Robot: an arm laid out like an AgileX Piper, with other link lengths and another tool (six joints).
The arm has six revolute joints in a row. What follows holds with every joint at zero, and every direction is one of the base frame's. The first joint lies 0.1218 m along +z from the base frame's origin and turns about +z. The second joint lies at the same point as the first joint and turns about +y. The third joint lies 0.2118 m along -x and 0.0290 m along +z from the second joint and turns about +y. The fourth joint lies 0.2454 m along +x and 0.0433 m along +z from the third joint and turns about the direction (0.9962, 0, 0.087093). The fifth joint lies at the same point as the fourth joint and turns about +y. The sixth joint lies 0.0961 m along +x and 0.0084 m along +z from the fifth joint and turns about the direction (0.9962, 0, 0.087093). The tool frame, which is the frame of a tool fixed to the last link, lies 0.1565 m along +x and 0.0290 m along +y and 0.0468 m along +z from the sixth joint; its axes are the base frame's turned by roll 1.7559, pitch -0.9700 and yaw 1.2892 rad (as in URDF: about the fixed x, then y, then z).
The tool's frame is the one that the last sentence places.
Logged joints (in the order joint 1, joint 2, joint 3, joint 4, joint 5, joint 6), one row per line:
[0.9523, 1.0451, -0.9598, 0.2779, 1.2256, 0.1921]
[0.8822, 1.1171, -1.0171, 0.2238, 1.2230, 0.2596]
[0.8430, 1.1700, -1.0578, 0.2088, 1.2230, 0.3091]
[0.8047, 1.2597, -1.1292, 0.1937, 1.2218, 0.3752]
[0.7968, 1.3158, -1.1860, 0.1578, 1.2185, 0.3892]
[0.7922, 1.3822, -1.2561, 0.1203, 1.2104, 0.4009]
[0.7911, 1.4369, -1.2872, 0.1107, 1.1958, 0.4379]
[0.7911, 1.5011, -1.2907, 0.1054, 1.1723, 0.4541]
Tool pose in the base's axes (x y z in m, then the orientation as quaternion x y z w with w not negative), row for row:
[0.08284, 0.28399, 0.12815, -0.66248, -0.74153, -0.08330, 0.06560]
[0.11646, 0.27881, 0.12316, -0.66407, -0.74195, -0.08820, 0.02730]
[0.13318, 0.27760, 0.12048, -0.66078, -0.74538, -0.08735, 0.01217]
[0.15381, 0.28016, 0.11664, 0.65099, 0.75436, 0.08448, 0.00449]
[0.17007, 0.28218, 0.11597, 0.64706, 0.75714, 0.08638, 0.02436]
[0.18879, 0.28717, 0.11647, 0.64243, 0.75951, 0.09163, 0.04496]
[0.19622, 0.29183, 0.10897, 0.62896, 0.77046, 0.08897, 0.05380]
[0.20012, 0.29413, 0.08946, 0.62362, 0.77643, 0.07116, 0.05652]
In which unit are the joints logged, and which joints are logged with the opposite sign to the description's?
The joints are logged in radians. Opposite sign: joint 6.
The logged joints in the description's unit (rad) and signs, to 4 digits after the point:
[0.9523, 1.0451, -0.9598, 0.2779, 1.2256, -0.1921]
[0.8822, 1.1171, -1.0171, 0.2238, 1.2230, -0.2596]
[0.8430, 1.1700, -1.0578, 0.2088, 1.2230, -0.3091]
[0.8047, 1.2597, -1.1292, 0.1937, 1.2218, -0.3752]
[0.7968, 1.3158, -1.1860, 0.1578, 1.2185, -0.3892]
[0.7922, 1.3822, -1.2561, 0.1203, 1.2104, -0.4009]
[0.7911, 1.4369, -1.2872, 0.1107, 1.1958, -0.4379]
[0.7911, 1.5011, -1.2907, 0.1054, 1.1723, -0.4541]

